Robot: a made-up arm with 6 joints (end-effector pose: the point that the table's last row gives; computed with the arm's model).
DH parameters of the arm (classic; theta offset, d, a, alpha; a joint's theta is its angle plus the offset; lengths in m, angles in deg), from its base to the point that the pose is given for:
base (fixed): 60.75 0 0.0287 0
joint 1: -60.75 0.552 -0.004 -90
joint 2: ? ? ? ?
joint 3: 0.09 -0.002 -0.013 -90
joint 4: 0 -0.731 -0.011 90
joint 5: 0 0.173 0 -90
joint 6: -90 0.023 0.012 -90
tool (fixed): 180 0.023 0 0
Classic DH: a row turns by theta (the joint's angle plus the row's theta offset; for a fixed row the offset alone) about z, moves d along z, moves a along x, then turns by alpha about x.
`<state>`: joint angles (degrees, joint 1 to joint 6).
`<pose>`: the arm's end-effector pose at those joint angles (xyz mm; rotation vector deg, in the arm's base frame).
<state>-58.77 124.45 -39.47 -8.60 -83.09 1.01</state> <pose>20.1 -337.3 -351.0 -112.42 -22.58 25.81</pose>
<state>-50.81 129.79 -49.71 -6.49 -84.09 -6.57</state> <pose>9.2 -263.3 -248.6 -92.70 -33.01 40.26</pose>
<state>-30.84 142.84 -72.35 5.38 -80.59 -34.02</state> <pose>41.4 -214.5 -50.7 -42.01 -63.60 64.73</pose>
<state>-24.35 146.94 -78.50 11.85 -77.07 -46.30</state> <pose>67.4 -206.6 -19.6 -26.77 -75.26 67.40</pose>
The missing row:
joint 2: -89.91 0 1.27 180
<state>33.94 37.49 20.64 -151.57 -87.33 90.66</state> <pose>1147.8 942.2 1252.2 -44.94 72.59 -137.97</pose>
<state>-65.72 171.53 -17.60 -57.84 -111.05 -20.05</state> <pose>-301.6 472.2 -413.3 -53.08 19.44 68.31</pose>
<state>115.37 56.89 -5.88 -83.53 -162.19 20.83</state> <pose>-526.3 1140.1 480.1 -45.14 -91.13 45.13</pose>
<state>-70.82 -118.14 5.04 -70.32 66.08 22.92</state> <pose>-464.8 1289.8 640.3 -134.71 -114.64 19.99</pose>
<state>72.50 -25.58 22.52 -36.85 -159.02 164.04</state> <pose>144.3 2.4 2190.5 69.44 13.60 -15.38</pose>
